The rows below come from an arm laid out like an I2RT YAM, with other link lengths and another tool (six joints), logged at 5 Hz.
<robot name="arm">
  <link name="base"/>
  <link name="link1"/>
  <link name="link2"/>
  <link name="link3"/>
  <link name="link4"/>
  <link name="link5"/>
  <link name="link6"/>
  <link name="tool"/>
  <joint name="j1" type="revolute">
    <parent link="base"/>
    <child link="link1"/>
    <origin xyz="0 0 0.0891"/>
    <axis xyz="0 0 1"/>
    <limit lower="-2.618" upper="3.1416"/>
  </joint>
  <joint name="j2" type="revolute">
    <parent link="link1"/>
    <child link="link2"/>
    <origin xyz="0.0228 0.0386 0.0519"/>
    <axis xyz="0 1 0"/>
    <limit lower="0" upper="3.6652"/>
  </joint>
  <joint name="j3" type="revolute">
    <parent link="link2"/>
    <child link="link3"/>
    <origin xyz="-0.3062 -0.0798 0"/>
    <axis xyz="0 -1 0"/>
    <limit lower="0" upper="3.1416"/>
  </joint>
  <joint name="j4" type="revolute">
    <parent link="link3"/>
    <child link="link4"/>
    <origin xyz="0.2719 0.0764 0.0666"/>
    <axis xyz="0 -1 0"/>
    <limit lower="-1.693" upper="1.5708"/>
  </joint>
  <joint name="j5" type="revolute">
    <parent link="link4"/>
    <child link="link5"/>
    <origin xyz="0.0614 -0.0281 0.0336"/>
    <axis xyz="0 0 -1"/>
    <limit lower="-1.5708" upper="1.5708"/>
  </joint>
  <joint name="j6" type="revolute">
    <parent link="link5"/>
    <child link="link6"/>
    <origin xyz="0.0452 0 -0.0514"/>
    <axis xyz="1 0 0"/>
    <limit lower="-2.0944" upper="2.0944"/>
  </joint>
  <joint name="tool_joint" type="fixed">
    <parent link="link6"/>
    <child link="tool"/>
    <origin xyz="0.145 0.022 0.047" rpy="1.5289 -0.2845 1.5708"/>
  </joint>
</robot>
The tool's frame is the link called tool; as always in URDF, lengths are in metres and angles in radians.
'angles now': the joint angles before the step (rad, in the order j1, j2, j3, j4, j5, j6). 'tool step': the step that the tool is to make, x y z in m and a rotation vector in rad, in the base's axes. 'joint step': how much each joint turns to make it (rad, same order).
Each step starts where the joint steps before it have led.
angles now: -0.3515, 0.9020, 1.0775, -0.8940, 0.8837, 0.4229
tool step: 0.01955, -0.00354, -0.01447, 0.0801, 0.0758, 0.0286
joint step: -0.0184, 0.0908, 0.0595, -0.0702, -0.0673, 0.0029
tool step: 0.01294, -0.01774, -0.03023, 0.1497, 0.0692, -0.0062
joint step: -0.1144, 0.1121, 0.0568, -0.0571, -0.1517, -0.0190
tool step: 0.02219, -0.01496, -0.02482, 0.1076, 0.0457, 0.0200
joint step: -0.0625, 0.1157, 0.0501, -0.0078, -0.1053, -0.0339
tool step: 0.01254, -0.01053, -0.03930, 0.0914, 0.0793, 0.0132
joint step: -0.0363, 0.0980, -0.0073, 0.0046, -0.0546, -0.0301
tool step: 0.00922, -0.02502, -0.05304, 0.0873, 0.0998, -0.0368
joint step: -0.0511, 0.1568, -0.0016, 0.0306, -0.0189, -0.0084
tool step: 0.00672, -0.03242, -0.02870, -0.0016, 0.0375, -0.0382
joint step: -0.0481, 0.1144, 0.0103, 0.0846, 0.0198, -0.0194
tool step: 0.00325, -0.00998, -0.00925, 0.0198, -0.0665, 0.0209
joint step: -0.0522, -0.0046, -0.0369, 0.0946, -0.0798, -0.0546
